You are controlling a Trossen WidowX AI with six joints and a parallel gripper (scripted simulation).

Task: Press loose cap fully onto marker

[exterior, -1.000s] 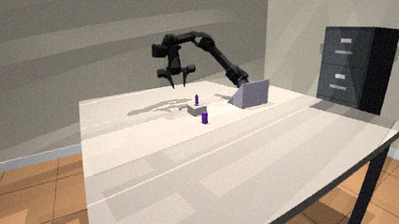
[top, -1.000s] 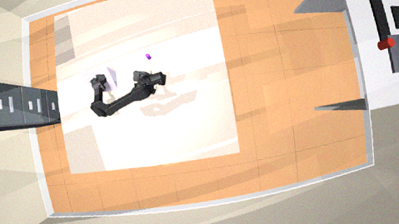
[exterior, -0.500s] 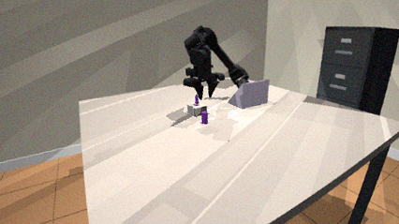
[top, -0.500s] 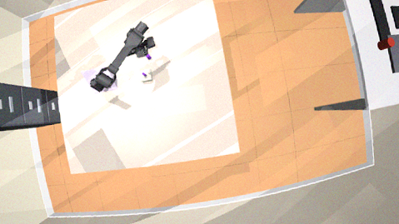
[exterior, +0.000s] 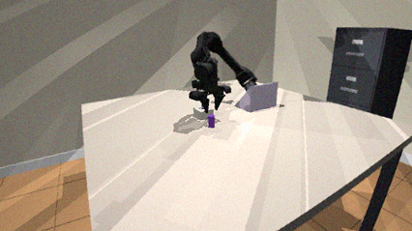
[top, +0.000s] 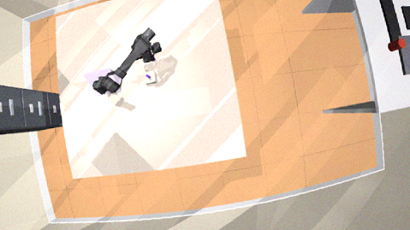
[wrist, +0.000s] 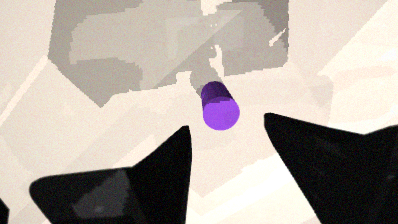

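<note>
Right now the purple cap is 40 mm below my gripper tip. Round my gripper tip: holder block: 130 mm to the right, 50 mm below, 20 mm behind.
</note>
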